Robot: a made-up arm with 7 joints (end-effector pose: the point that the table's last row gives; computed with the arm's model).
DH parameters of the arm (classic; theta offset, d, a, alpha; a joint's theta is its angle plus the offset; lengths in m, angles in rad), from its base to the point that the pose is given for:
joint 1: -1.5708 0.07 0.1 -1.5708
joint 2: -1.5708 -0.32 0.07 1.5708
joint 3: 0 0.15 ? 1.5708
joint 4: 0 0.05 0.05 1.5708
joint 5: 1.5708 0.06 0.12 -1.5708
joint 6: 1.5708 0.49 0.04 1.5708
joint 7: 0 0.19 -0.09 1.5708
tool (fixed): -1.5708 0.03 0 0
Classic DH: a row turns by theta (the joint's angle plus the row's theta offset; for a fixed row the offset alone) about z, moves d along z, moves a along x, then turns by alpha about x.
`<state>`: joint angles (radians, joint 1 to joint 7).
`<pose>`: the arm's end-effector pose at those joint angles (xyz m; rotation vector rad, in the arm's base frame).
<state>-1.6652 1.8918 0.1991 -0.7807 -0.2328 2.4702 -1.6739</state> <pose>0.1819 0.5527 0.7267 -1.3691 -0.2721 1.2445</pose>
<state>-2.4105 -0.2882 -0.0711 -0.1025 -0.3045 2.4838 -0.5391</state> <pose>0.3722 0.3049 -0.5471 0.6586 0.1290 1.4078</pose>
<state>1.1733 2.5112 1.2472 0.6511 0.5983 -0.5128 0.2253</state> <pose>-0.4347 -0.6287 -0.0544 2.3051 0.1453 1.7437</pose>
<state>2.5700 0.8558 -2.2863 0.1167 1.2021 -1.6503 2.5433</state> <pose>0.4789 0.4818 0.3648 -0.8563 -0.8846 -1.9525</pose>
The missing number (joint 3, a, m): -0.19
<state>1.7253 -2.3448 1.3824 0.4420 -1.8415 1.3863 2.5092</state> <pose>0.0522 -0.4822 -0.5692 0.1352 -2.3011 0.8650</pose>
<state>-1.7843 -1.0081 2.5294 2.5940 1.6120 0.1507 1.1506</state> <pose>-0.0756 0.6360 -0.0313 0.0776 0.2078 0.2032</pose>
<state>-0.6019 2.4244 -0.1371 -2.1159 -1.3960 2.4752 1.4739</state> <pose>-0.7022 0.2616 0.3077 0.4710 -0.3445 1.0146</pose>
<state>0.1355 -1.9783 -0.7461 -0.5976 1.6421 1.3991 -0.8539</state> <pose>0.1860 0.0386 -0.3145 1.3838 -0.8558 1.1669</pose>
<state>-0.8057 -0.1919 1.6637 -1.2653 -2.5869 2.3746 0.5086</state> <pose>-0.3674 0.0320 0.4426 -0.4150 2.2142 1.6547</pose>
